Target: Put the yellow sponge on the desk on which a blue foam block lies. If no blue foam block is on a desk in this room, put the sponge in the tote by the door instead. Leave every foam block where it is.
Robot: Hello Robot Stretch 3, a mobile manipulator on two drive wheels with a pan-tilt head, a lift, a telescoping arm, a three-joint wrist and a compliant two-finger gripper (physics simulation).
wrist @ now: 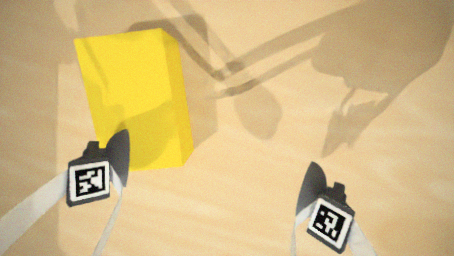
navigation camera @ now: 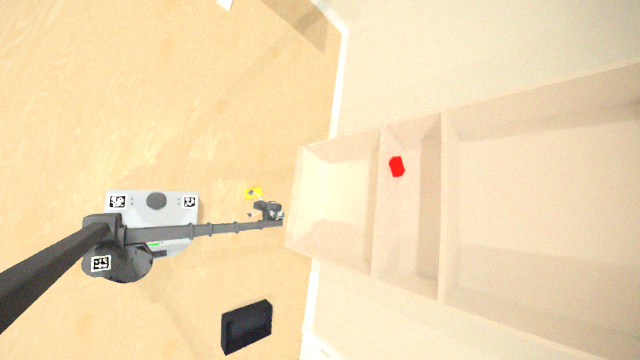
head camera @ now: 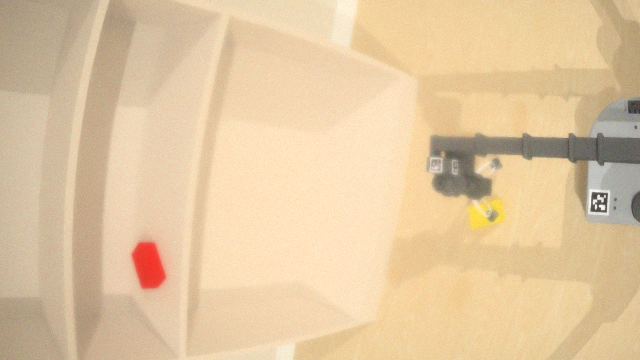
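Note:
The yellow sponge (head camera: 477, 222) (navigation camera: 258, 190) (wrist: 135, 80) lies on the wooden floor between the robot base and the shelf unit. My gripper (head camera: 494, 189) (navigation camera: 250, 203) (wrist: 216, 164) is open and has nothing between its fingers. In the wrist view the left finger overlaps the sponge's near left corner, and the right finger is over bare floor, well to the right of it. Whether the left finger touches the sponge I cannot tell. A black open tote (navigation camera: 223, 332) stands on the floor in the navigation view. No desk and no blue foam block show in these views.
A pale shelf unit (head camera: 191, 200) (navigation camera: 442, 200) stands just beyond the wrist, against the wall. A red foam block (head camera: 149, 266) (navigation camera: 396, 166) is in one of its compartments. The robot base (head camera: 607, 175) (navigation camera: 172, 215) is on the sponge's other side, with the arm (head camera: 550, 147) (navigation camera: 220, 230) extended toward the shelf unit.

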